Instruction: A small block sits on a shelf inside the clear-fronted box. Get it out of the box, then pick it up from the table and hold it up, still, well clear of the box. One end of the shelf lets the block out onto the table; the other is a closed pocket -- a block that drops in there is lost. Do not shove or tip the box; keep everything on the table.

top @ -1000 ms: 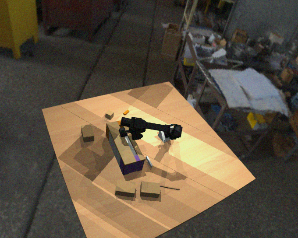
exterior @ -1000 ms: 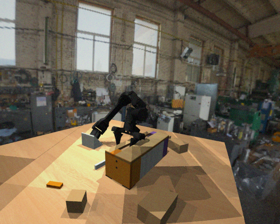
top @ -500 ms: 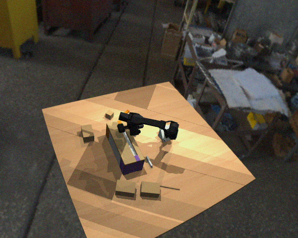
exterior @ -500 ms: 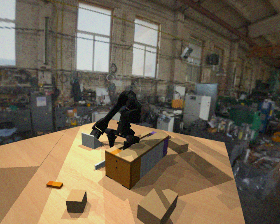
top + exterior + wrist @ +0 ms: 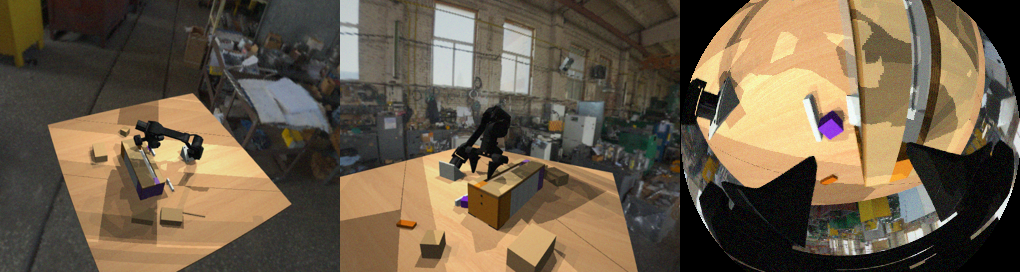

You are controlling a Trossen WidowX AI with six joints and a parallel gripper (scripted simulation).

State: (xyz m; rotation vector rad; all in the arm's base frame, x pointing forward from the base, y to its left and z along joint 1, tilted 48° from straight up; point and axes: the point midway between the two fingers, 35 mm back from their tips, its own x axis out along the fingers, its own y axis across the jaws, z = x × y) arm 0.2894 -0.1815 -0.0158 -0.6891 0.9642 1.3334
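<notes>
The purple block is 5 cm behind my gripper tip, 3 cm to the right of it and 11 cm below it. The rest, counted from my gripper tip: flat orange tile (14 cm behind, 23 cm to the right, 13 cm below); long box (6 cm ahead, 11 cm to the left, 7 cm below).
</notes>
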